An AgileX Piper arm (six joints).
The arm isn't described. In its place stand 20 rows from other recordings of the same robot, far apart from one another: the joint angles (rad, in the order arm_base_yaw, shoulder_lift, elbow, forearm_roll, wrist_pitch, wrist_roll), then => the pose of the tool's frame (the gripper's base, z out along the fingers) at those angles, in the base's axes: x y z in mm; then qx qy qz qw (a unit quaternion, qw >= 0).
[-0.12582, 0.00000, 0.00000, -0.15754, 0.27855, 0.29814] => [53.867, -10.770, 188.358, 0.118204, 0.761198, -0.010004, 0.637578]
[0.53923, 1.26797, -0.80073, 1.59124, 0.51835, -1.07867] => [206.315, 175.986, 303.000, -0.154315, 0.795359, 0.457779, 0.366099]
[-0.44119, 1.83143, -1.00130, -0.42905, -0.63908, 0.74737] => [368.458, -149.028, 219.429, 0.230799, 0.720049, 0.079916, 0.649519]
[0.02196, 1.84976, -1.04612, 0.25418, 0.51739, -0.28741] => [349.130, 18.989, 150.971, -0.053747, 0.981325, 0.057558, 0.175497]
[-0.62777, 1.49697, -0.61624, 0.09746, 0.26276, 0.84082] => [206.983, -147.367, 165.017, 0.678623, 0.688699, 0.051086, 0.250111]
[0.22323, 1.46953, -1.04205, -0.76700, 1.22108, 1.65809] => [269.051, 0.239, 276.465, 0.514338, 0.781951, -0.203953, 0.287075]
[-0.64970, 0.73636, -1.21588, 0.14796, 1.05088, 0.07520] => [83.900, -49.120, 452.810, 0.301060, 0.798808, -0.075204, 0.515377]
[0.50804, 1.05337, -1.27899, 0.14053, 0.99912, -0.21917] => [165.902, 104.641, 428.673, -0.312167, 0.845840, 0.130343, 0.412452]
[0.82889, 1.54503, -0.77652, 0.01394, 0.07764, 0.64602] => [206.670, 225.622, 202.833, -0.077741, 0.915441, 0.267904, 0.290089]
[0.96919, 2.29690, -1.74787, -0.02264, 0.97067, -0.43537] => [263.564, 380.922, 126.368, -0.648750, 0.757796, 0.008807, 0.069219]
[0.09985, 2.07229, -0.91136, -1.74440, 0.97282, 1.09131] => [350.034, -39.382, 103.306, -0.202385, 0.820014, -0.510078, 0.162594]
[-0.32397, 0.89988, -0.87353, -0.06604, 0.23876, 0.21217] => [182.684, -62.844, 389.336, 0.184180, 0.744517, -0.062347, 0.638659]
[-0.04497, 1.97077, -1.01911, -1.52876, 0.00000, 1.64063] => [383.684, -17.266, 122.360, 0.073505, 0.935397, 0.011567, 0.345680]
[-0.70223, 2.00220, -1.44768, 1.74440, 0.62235, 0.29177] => [382.679, -255.344, 244.919, 0.735484, 0.311657, 0.538333, 0.268574]
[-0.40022, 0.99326, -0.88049, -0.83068, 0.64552, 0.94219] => [169.481, -115.592, 357.483, 0.367814, 0.760074, -0.239160, 0.479377]
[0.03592, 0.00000, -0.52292, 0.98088, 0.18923, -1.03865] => [-11.287, 13.828, 366.711, -0.093270, 0.502803, 0.026894, 0.858934]
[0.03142, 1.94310, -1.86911, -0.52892, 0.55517, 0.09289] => [467.539, -9.520, 356.918, -0.099711, 0.843774, -0.199296, 0.488246]
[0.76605, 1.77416, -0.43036, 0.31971, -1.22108, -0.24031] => [220.471, 174.816, 155.533, -0.217200, 0.691329, 0.110818, 0.680153]
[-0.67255, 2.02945, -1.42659, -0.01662, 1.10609, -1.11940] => [299.546, -240.291, 163.725, 0.225306, -0.973927, -0.015308, 0.021638]
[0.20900, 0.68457, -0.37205, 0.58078, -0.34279, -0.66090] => [144.564, 13.506, 302.674, -0.040514, 0.683093, -0.026319, 0.728732]
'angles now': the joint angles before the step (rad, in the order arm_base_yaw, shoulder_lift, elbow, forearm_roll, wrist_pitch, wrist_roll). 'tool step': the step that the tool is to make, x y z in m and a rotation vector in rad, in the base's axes. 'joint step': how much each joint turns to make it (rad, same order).
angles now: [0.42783, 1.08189, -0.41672, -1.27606, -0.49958, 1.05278]
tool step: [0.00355, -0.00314, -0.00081, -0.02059, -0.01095, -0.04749]
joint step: [0.00001, -0.00001, -0.00002, 0.04070, 0.04949, -0.03849]
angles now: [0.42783, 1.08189, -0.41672, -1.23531, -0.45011, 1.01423]
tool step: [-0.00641, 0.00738, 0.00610, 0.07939, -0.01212, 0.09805]
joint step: [0.00001, 0.00003, 0.00000, 0.00633, -0.12670, -0.00412]
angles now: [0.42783, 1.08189, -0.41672, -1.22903, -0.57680, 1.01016]
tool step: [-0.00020, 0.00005, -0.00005, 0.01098, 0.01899, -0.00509]
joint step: [0.00003, -0.00032, -0.00001, -0.00393, -0.00081, 0.02589]
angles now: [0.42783, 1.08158, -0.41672, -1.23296, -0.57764, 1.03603]
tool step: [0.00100, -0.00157, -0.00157, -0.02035, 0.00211, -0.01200]
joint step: [-0.00375, 0.00000, -0.00001, -0.01722, 0.01901, 0.00823]
